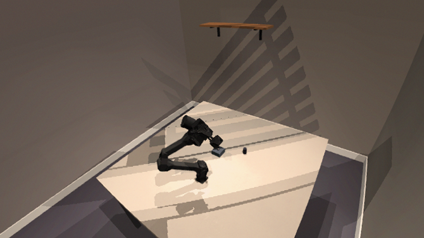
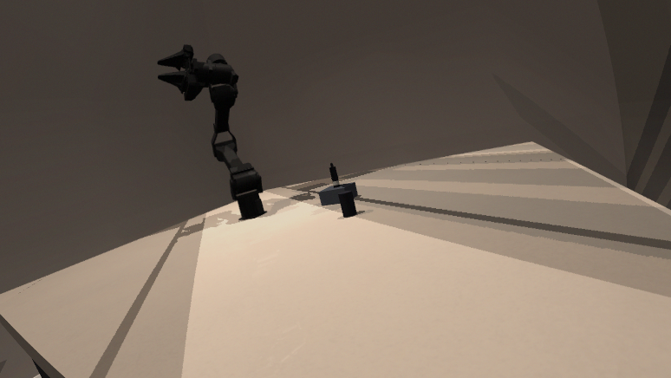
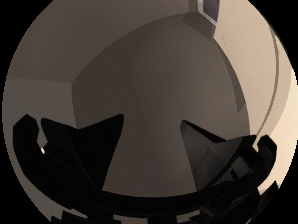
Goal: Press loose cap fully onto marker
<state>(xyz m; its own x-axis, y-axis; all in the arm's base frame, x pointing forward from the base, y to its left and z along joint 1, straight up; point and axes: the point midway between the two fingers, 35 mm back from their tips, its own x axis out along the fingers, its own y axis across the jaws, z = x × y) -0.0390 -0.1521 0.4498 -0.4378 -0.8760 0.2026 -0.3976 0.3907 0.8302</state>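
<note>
Right now my gripper tip is 430 mm above the black cap, 420 mm short of it and 60 mm to the right of it. Round my gripper tip: grey holder block (440 mm below, 320 mm ahead, 230 mm to the left).
</note>
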